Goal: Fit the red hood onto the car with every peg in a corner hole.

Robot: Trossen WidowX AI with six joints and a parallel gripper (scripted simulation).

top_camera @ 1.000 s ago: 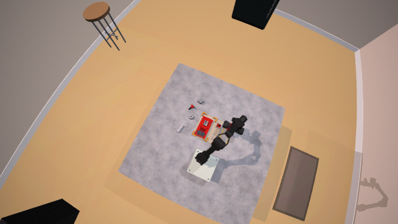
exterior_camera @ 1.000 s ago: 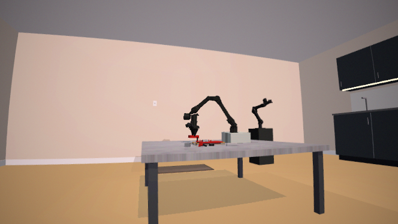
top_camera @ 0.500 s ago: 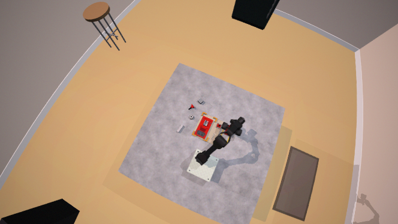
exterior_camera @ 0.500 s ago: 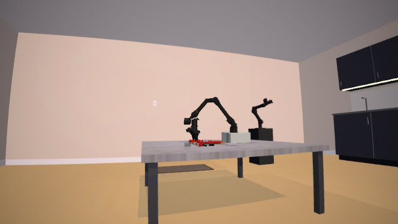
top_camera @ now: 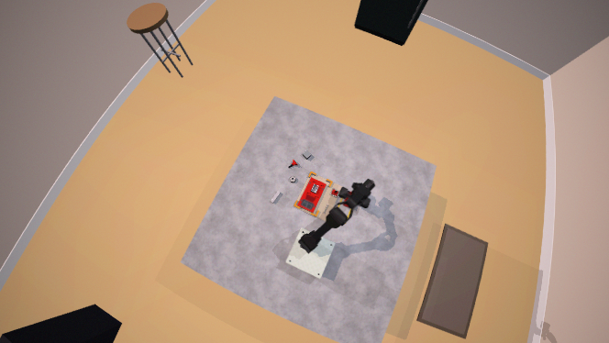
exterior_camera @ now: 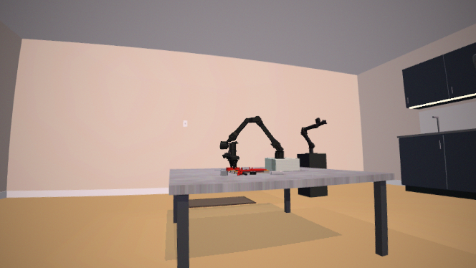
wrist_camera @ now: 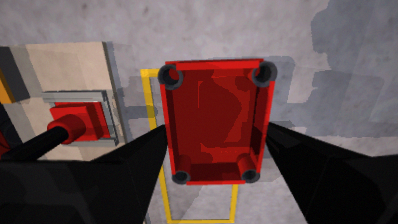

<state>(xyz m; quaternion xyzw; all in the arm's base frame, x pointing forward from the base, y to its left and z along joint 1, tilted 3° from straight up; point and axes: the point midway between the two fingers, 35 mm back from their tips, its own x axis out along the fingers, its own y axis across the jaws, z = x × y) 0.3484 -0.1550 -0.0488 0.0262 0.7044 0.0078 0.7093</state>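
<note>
My gripper tip is 10 mm above the red hood. The rest, counted from my gripper tip: beige jig plate (210 mm to the left, 50 mm behind, 10 mm below).
</note>
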